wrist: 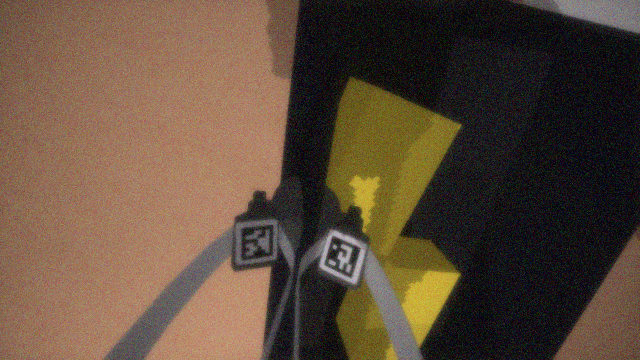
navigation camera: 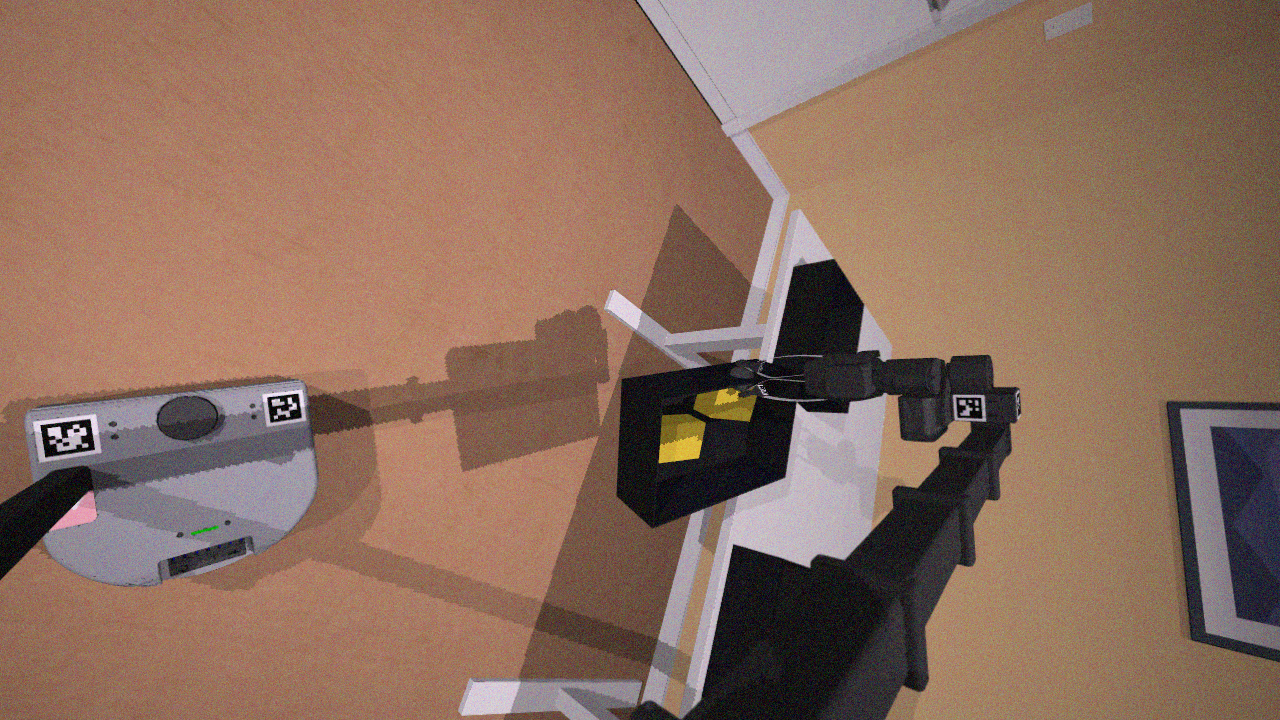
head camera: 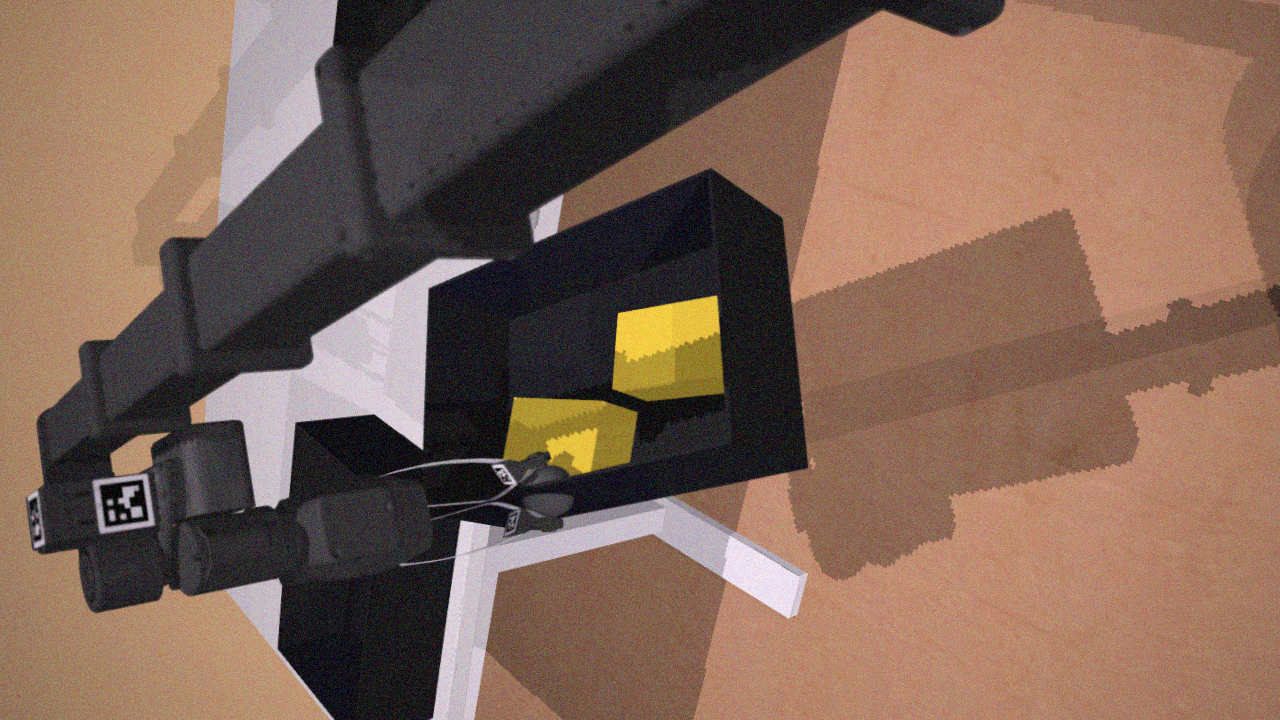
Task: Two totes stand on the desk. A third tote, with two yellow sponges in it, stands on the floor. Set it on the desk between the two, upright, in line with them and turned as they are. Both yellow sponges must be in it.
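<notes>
My gripper (head camera: 546,492) (navigation camera: 744,379) (wrist: 306,204) is shut on a side wall of the third tote (head camera: 760,340) (navigation camera: 637,447) (wrist: 510,190). The black tote hangs in the air at the desk's front edge, partly over the floor side; its height above the desk top is hard to tell. One yellow sponge (head camera: 572,416) (navigation camera: 716,407) (wrist: 385,130) lies in it near the fingers, the other yellow sponge (head camera: 668,349) (navigation camera: 682,438) (wrist: 430,300) beside it. On the white desk (head camera: 375,358) (navigation camera: 832,510) stand one black tote (head camera: 358,644) (navigation camera: 819,304) and another (head camera: 358,13) (navigation camera: 760,591), partly hidden by my arm.
My telescoping arm (head camera: 501,116) (navigation camera: 859,600) crosses above the desk. A white desk leg's foot (head camera: 760,573) (navigation camera: 626,308) sticks out below. The wall with a framed picture (navigation camera: 1203,537) is behind the desk. My base (navigation camera: 179,501) stands on the floor in front.
</notes>
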